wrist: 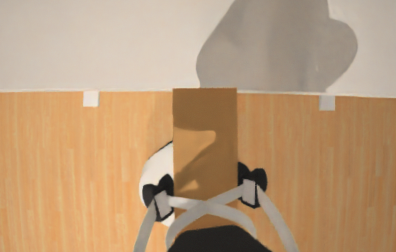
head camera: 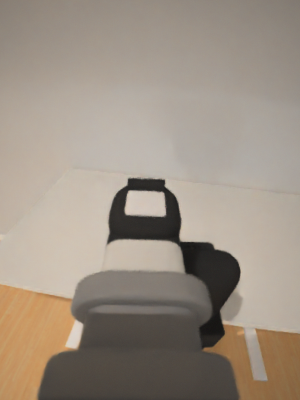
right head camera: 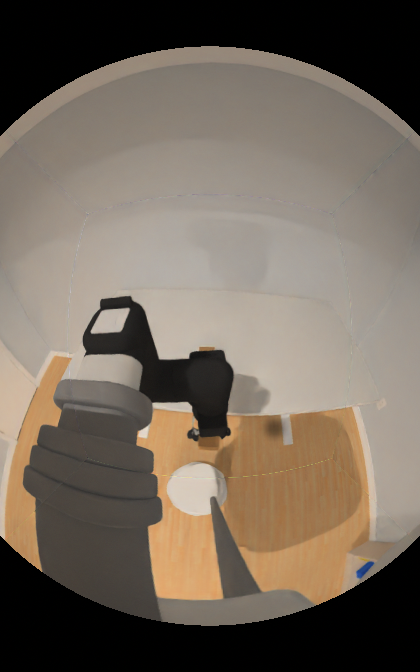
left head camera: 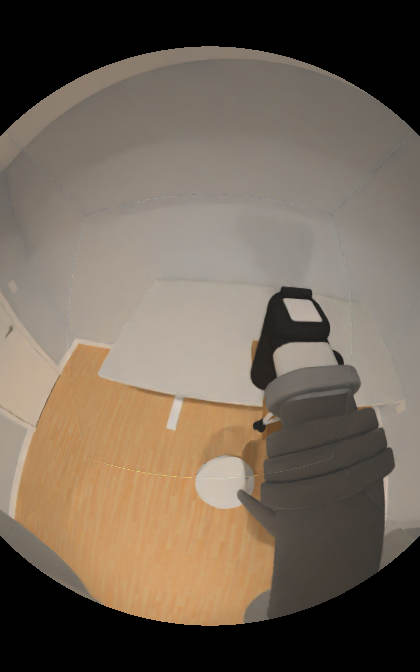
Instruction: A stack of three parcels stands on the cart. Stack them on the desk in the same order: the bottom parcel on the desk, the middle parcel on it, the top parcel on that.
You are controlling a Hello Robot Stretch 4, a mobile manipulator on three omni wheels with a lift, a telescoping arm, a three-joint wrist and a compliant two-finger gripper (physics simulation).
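Frame: origin at the robot's base, x back, y left, z down, level; metres.
Seen in the pictures: gripper, fingertip midpoint: (wrist: 204, 183).
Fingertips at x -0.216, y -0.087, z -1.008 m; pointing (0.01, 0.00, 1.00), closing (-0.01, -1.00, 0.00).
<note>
A point is followed by its place in that frame.
My gripper (right head camera: 209, 433) (wrist: 204, 183) {x -0.216, y -0.087, z -1.008 m} is shut on a long brown parcel (left head camera: 271, 428) (right head camera: 208, 443) (wrist: 205, 115) {x -0.282, y -0.095, z -1.055 m}, one finger on each side. The parcel is above the floor, in front of the white desk's near edge. The desk (head camera: 50, 240) {x -0.578, y 0.373, z -0.922 m} (left head camera: 175, 340) (right head camera: 300, 340) (wrist: 75, 45) {x -0.405, y 0.069, z -0.922 m} stands ahead against the wall. A small part of another brown parcel (left head camera: 254, 346) (right head camera: 206, 348) shows on the desk, mostly hidden behind my wrist. The cart and a third parcel do not show.
The desk's white feet (head camera: 255, 352) (left head camera: 175, 412) (right head camera: 287, 429) reach out over the wooden floor. A white round disc (left head camera: 220, 482) (right head camera: 192, 487) is low below the gripper. Part of a pale shelf with a blue object (right head camera: 365, 569) shows at the lower right.
</note>
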